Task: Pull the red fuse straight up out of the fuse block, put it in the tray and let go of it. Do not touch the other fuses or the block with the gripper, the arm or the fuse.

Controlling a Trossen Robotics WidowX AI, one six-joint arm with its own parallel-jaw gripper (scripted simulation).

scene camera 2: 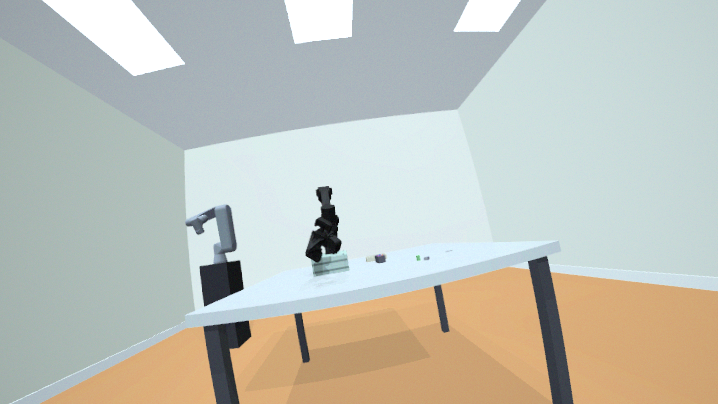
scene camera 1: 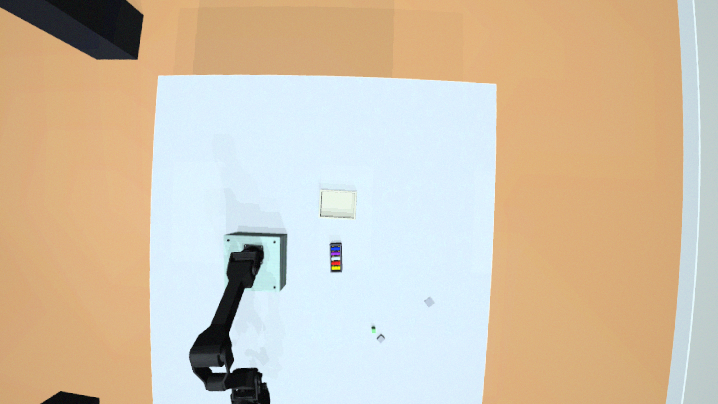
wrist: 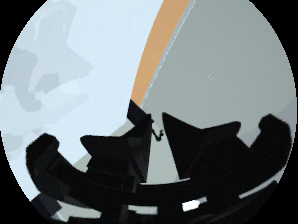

Note:
In view: the gripper (scene camera 2: 306, 251) and a cream tray (scene camera 1: 333, 204).
The gripper is seen too in the wrist view (wrist: 156, 116).

